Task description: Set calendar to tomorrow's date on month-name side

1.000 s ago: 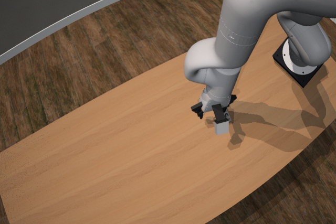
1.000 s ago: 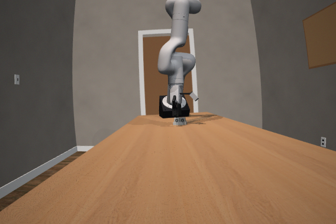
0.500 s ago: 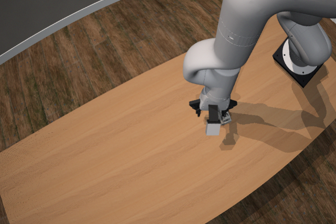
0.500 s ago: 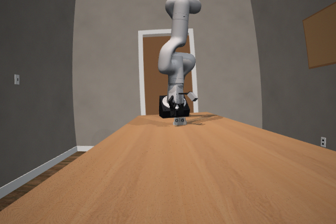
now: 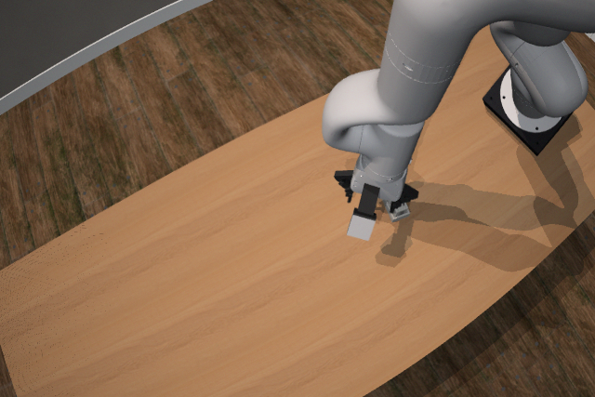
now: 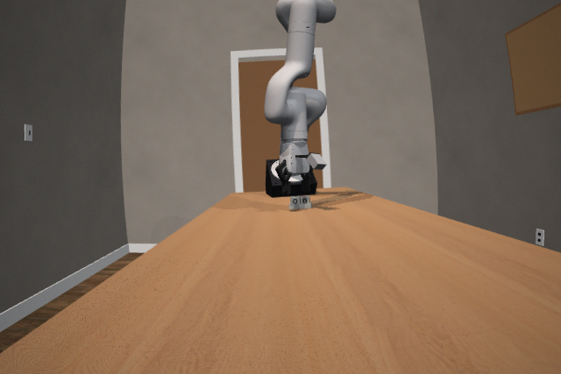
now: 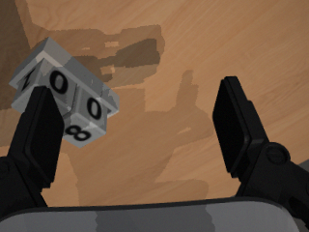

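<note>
My hand is 6 cm past the white digit cube, 4 cm above it and 1 cm to the right of it. Round my hand: calendar tray 6 cm below, 6 cm behind, 3 cm to the left.
</note>
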